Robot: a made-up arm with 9 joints.
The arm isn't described. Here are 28 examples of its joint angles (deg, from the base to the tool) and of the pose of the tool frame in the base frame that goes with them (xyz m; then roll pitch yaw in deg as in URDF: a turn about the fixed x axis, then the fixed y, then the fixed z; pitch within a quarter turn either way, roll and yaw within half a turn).
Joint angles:
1: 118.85 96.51 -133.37 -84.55 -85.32 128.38 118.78 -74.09 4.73
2: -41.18 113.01 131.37 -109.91 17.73 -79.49 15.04 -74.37 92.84
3: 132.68 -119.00 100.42 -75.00 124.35 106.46 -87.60 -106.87 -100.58
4: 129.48 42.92 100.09 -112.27 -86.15 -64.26 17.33 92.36 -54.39
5: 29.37 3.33 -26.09 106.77 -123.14 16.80 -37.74 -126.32 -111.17
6: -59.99 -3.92 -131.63 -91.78 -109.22 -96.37 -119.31 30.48 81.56
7: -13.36 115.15 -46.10 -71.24 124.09 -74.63 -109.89 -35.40 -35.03
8: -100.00 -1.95 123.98 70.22 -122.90 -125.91 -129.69 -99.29 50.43
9: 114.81 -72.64 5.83 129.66 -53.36 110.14 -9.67 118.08 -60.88
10: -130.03 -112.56 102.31 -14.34 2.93 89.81 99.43 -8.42 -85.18
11: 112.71 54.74 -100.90 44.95 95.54 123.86 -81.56 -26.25 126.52
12: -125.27 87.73 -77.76 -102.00 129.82 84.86 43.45 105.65 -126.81
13: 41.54 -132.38 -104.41 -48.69 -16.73 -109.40 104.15 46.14 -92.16
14: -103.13 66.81 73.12 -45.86 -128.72 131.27 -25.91 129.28 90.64
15: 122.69 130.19 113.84 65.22 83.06 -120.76 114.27 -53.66 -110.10
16: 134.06 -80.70 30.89 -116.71 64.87 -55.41 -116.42 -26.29 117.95
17: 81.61 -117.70 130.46 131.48 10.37 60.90 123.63 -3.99 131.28
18: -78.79 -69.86 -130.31 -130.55 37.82 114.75 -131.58 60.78 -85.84
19: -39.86 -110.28 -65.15 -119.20 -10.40 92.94 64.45 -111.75 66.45
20: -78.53 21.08 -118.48 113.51 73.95 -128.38 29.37 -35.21 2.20
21: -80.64 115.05 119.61 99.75 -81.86 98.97 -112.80 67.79 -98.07
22: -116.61 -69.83 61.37 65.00 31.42 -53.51 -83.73 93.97 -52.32
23: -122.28 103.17 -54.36 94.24 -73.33 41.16 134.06 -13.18 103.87
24: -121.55 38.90 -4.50 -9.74 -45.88 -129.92 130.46 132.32 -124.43
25: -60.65 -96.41 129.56 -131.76 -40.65 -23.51 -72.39 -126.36 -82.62
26: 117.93 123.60 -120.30 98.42 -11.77 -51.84 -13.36 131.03 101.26
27: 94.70 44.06 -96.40 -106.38 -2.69 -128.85 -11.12 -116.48 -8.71
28: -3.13 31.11 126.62 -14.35 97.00 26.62 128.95 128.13 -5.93
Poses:
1: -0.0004 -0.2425 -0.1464 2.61 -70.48 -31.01
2: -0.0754 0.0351 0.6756 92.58 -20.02 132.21
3: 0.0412 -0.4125 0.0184 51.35 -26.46 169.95
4: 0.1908 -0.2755 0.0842 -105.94 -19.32 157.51
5: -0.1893 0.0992 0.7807 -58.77 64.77 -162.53
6: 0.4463 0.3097 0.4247 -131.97 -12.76 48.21
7: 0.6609 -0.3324 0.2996 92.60 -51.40 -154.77
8: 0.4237 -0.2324 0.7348 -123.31 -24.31 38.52
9: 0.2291 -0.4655 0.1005 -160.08 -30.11 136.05
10: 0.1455 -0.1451 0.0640 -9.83 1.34 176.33
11: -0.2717 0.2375 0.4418 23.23 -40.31 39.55
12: 0.2143 0.1709 0.1874 -58.32 35.84 -109.71
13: 0.3103 0.3201 0.1848 -91.64 -46.26 -130.52
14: -0.1281 -0.2893 -0.2829 109.89 11.82 153.39
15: -0.2826 -0.3989 0.3641 40.24 46.60 89.15
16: -0.3822 -0.3903 -0.0541 -37.49 28.22 -178.56
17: 0.1985 0.1976 0.5261 104.19 -39.11 96.29
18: -0.2453 -0.1493 -0.1065 165.25 -32.94 6.86
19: 0.3414 0.1495 -0.3272 -86.56 49.32 70.60
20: -0.1259 0.0014 0.0234 -26.87 -28.68 -128.64
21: 0.4092 -0.1170 0.3694 86.02 45.84 -151.50
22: -0.0207 -0.0613 0.6149 -92.77 52.39 -126.30
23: -0.3588 -0.1155 -0.0980 -46.62 0.18 -153.52
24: 0.5667 -0.3051 -0.2064 -58.61 -35.28 175.53
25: 0.2530 0.0579 -0.1119 106.97 -12.65 -77.48
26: -0.1781 -0.3554 -0.2024 116.67 17.12 -66.46
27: -0.4892 0.5101 0.2053 -169.50 60.30 130.01
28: -0.1469 0.0521 -0.0625 -7.93 -27.99 85.47
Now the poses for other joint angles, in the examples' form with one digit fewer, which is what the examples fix.
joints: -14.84 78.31 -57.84 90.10 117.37 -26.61 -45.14 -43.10 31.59
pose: 0.066 0.387 1.002 -141.5 -57.3 -141.0
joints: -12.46 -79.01 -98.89 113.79 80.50 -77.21 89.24 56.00 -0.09
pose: 0.534 -0.001 0.117 -74.3 -40.9 68.6
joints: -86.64 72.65 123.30 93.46 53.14 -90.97 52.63 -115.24 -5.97
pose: 0.422 -0.473 -0.188 -13.5 28.5 89.1
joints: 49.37 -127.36 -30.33 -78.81 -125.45 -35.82 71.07 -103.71 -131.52
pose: 0.312 -0.196 -0.133 -109.3 -43.4 -133.7
